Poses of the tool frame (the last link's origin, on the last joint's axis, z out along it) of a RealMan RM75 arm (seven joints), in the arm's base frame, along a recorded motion.
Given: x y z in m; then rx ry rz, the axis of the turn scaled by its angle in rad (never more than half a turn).
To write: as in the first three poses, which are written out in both.
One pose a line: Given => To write
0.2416, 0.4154, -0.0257, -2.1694, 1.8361, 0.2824 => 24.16, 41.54, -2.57, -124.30, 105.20, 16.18
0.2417, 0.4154, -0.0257, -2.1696, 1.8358, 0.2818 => 24.17, 41.54, -2.57, -124.31, 105.18, 16.15
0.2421, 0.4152, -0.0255, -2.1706, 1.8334, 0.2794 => 24.21, 41.52, -2.55, -124.37, 105.05, 16.01
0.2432, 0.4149, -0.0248, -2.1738, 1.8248, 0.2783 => 24.32, 41.49, -2.48, -124.55, 104.55, 15.95
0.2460, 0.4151, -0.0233, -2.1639, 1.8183, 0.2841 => 24.60, 41.51, -2.33, -123.98, 104.18, 16.28
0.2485, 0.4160, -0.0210, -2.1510, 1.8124, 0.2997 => 24.85, 41.60, -2.10, -123.24, 103.84, 17.17
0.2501, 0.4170, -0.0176, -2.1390, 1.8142, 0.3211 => 25.01, 41.70, -1.76, -122.56, 103.95, 18.40
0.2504, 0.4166, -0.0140, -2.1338, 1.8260, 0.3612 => 25.04, 41.66, -1.40, -122.26, 104.62, 20.70
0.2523, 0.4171, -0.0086, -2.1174, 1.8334, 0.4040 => 25.23, 41.71, -0.86, -121.32, 105.05, 23.15
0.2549, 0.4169, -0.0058, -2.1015, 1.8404, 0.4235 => 25.49, 41.69, -0.58, -120.41, 105.45, 24.26
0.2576, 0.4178, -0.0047, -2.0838, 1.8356, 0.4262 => 25.76, 41.78, -0.47, -119.39, 105.17, 24.42
